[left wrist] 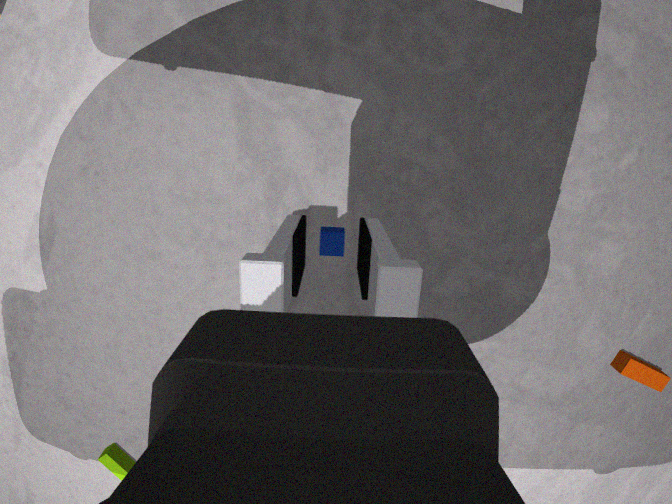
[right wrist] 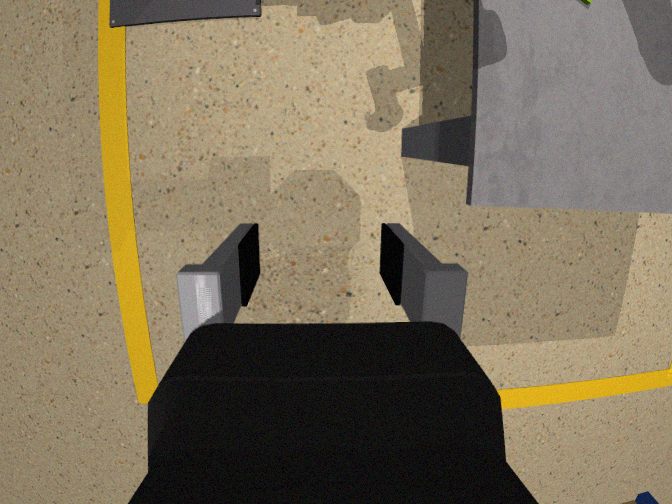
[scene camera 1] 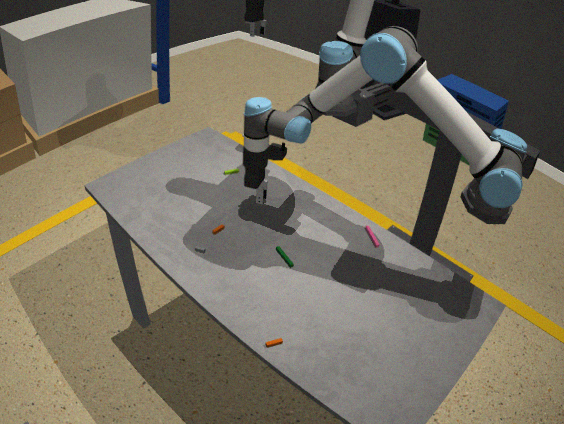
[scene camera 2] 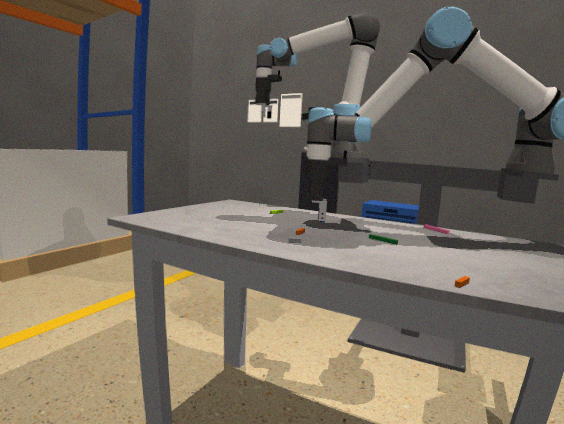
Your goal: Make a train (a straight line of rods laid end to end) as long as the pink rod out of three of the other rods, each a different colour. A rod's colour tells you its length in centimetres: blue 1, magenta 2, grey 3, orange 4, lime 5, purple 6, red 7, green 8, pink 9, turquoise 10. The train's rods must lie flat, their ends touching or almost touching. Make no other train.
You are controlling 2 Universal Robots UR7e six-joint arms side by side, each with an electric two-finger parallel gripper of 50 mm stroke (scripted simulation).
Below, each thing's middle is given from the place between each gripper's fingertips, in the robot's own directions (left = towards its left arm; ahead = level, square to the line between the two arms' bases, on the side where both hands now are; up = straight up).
I see the blue rod (left wrist: 332, 239) 2 cm below my left hand (scene camera 1: 261, 200).
I see my right gripper 34 cm short of the blue rod, 53 cm to the right of it and 40 cm above it.
